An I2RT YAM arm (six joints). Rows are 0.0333 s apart.
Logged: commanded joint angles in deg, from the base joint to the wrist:
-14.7, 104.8, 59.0, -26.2, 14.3, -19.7
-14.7, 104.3, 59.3, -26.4, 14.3, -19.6
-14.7, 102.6, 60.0, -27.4, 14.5, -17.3
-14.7, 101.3, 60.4, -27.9, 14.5, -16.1
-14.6, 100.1, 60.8, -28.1, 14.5, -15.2
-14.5, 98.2, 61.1, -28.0, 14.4, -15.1
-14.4, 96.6, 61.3, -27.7, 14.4, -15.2
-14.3, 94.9, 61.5, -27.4, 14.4, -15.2
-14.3, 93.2, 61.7, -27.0, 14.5, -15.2
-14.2, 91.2, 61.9, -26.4, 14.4, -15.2
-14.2, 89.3, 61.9, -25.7, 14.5, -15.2
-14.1, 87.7, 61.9, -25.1, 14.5, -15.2
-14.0, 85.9, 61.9, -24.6, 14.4, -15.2
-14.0, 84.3, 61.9, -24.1, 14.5, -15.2
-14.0, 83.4, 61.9, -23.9, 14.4, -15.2
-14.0, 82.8, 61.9, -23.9, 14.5, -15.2
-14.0, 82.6, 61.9, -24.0, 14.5, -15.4
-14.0, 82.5, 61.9, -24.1, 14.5, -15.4
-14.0, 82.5, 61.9, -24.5, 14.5, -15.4
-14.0, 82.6, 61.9, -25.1, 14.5, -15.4
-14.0, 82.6, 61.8, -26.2, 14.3, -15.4
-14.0, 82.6, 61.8, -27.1, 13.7, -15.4
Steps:
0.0, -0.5, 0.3, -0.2, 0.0, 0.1
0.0, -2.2, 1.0, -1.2, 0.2, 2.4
0.0, -3.5, 1.4, -1.7, 0.2, 3.6
0.1, -4.7, 1.8, -1.9, 0.2, 4.5
0.2, -6.6, 2.1, -1.8, 0.1, 4.6
0.3, -8.2, 2.3, -1.5, 0.1, 4.5
0.4, -9.9, 2.5, -1.2, 0.1, 4.5
0.4, -11.6, 2.7, -0.8, 0.2, 4.5
0.5, -13.6, 2.9, -0.2, 0.1, 4.5
0.5, -15.5, 2.9, 0.5, 0.2, 4.5
0.6, -17.1, 2.9, 1.1, 0.2, 4.5
0.7, -18.9, 2.9, 1.6, 0.1, 4.5
0.7, -20.5, 2.9, 2.1, 0.2, 4.5
0.7, -21.4, 2.9, 2.3, 0.1, 4.5
0.7, -22.0, 2.9, 2.3, 0.2, 4.5
0.7, -22.2, 2.9, 2.2, 0.2, 4.3
0.7, -22.3, 2.9, 2.1, 0.2, 4.3
0.7, -22.3, 2.9, 1.7, 0.2, 4.3
0.7, -22.2, 2.9, 1.1, 0.2, 4.3
0.7, -22.2, 2.8, 0.0, 0.0, 4.3
0.7, -22.2, 2.8, -0.9, -0.6, 4.3

